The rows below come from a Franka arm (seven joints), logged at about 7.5 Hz.
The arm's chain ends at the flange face. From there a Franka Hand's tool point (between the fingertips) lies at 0.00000 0.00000 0.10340 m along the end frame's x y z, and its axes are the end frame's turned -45 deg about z.
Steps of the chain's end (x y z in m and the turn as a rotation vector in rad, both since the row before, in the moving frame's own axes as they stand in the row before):
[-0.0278, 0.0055, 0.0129, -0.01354, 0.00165, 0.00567]
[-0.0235, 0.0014, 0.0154, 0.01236, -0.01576, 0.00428]
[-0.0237, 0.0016, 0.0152, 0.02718, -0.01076, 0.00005]
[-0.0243, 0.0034, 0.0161, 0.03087, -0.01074, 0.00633]
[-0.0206, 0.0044, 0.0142, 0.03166, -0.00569, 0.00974]
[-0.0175, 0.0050, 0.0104, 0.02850, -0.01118, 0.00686]
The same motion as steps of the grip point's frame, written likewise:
[-0.0244, -0.0147, 0.0129, -0.01074, -0.00841, 0.00567]
[-0.0179, -0.0177, 0.0154, 0.01988, -0.00240, 0.00428]
[-0.0167, -0.0184, 0.0152, 0.02683, 0.01161, 0.00005]
[-0.0181, -0.0178, 0.0160, 0.02942, 0.01423, 0.00633]
[-0.0158, -0.0142, 0.0141, 0.02641, 0.01836, 0.00974]
[-0.0146, -0.0117, 0.0104, 0.02806, 0.01225, 0.00686]

